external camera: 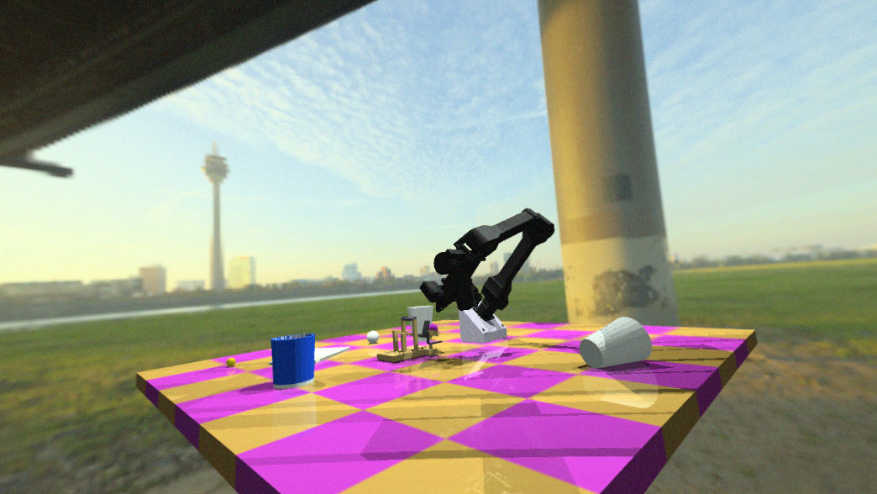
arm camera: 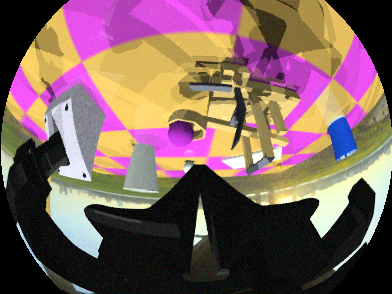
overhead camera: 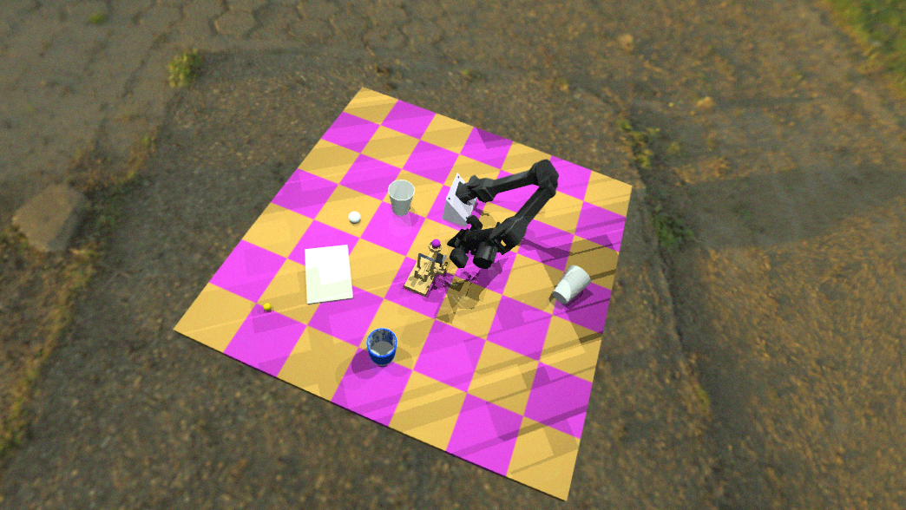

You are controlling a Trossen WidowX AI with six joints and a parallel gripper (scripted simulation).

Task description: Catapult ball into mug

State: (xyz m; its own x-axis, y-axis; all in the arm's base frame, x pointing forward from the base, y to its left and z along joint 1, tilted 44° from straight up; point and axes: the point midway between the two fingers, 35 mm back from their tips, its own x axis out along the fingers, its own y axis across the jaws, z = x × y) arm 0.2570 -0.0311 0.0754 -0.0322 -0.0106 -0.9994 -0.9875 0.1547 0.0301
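My gripper tip is now 6 cm above the purple ball, 4 cm to the left of it and 2 cm past it. From my gripper tip the other things lie so: blue mug: 39 cm ahead, 10 cm to the right, 9 cm below; wooden catapult: 6 cm below, 5 cm ahead, 3 cm to the right; white ball: 36 cm to the right, 9 cm below, 6 cm behind.
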